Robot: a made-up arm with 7 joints.
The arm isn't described. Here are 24 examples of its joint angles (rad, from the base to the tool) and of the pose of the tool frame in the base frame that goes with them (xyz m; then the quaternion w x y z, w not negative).
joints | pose
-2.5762 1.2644 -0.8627 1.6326 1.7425 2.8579 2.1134 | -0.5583 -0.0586 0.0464 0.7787 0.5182 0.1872 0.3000
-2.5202 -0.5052 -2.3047 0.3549 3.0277 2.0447 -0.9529 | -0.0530 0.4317 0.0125 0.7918 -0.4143 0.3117 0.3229
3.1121 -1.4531 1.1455 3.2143 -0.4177 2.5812 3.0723 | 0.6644 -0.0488 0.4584 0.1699 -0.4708 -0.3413 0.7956
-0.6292 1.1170 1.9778 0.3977 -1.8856 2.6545 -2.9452 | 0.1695 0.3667 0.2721 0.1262 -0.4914 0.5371 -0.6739
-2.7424 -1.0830 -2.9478 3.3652 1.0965 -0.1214 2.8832 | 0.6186 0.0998 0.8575 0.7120 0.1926 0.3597 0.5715
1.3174 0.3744 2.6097 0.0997 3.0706 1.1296 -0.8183 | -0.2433 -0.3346 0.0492 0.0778 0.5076 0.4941 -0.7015
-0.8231 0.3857 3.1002 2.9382 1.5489 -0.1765 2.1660 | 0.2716 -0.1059 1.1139 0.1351 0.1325 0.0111 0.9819
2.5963 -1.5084 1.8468 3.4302 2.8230 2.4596 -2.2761 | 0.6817 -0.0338 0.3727 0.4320 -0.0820 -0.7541 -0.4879
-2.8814 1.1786 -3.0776 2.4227 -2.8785 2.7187 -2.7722 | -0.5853 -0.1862 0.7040 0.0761 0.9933 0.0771 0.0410
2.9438 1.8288 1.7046 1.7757 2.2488 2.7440 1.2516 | -0.6204 -0.2831 0.3242 0.5820 -0.5394 -0.3638 -0.4878
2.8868 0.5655 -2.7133 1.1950 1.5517 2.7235 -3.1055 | 0.2911 0.2696 0.6635 0.4241 0.4089 -0.6688 -0.4535
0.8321 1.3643 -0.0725 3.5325 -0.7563 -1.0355 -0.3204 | 0.2428 0.4703 0.7328 0.0345 0.2159 -0.2706 -0.9375
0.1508 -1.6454 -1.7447 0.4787 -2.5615 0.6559 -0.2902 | 0.3552 -0.4037 0.2390 0.4535 0.8312 0.1623 0.2777
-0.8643 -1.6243 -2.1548 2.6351 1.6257 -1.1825 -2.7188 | -0.4854 0.4660 0.0239 0.0335 -0.3307 -0.9201 -0.2072
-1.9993 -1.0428 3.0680 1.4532 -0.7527 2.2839 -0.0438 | 0.3137 0.3186 -0.0688 0.7042 0.4219 0.3415 -0.4576
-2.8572 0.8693 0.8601 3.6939 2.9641 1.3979 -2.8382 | -0.3793 0.2306 0.9522 0.7744 -0.3445 0.4687 0.2489
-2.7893 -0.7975 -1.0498 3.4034 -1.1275 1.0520 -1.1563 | 0.7080 0.1168 0.7847 0.2295 -0.5620 -0.4306 -0.6678
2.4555 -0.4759 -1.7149 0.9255 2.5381 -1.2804 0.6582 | 0.3275 0.2167 0.2085 0.1039 0.2183 -0.9613 0.1318
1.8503 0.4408 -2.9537 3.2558 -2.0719 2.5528 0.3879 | -0.2769 0.3511 0.8295 0.1428 -0.2689 -0.9118 0.2756
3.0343 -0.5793 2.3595 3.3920 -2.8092 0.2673 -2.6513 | 0.4041 0.0761 1.0616 0.0136 -0.0880 -0.1310 -0.9874
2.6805 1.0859 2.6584 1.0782 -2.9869 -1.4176 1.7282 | 0.0592 -0.2166 0.6328 0.1585 0.8638 0.2609 0.4008
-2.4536 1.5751 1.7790 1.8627 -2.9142 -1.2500 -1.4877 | 0.0417 -0.5721 0.4297 0.8146 -0.0392 0.5774 0.0386
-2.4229 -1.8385 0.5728 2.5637 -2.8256 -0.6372 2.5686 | 0.7107 0.2879 0.4057 0.8641 0.1665 0.4460 0.1635
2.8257 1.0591 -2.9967 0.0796 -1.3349 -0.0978 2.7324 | 0.4417 0.0097 0.3225 0.2856 -0.6144 0.5719 -0.4626
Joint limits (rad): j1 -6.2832..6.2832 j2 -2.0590..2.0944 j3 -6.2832..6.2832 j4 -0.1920..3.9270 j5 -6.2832..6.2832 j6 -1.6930..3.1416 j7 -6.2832..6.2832
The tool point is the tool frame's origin. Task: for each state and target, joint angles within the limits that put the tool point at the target. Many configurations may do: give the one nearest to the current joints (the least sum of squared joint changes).
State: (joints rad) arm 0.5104 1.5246 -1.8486 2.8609 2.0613 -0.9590 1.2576
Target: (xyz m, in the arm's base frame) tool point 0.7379 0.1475 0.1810
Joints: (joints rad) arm 0.3939 1.9565 -1.7419 2.8553 2.1025 -0.8766 1.2576
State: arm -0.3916 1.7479 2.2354 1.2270 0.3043 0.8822 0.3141
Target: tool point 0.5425 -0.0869 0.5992
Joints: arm -1.2941 2.0944 2.1680 1.2533 0.2638 1.5244 0.3141
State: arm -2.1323 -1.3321 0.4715 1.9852 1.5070 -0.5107 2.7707
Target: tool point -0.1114 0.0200 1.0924
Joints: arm -2.0872 -0.7668 0.0536 1.8923 1.4779 -0.3119 2.7707
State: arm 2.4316 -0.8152 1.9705 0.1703 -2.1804 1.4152 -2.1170
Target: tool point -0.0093 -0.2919 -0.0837
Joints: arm 2.8370 -0.3507 2.4528 0.1594 -2.2512 1.4054 -2.1170
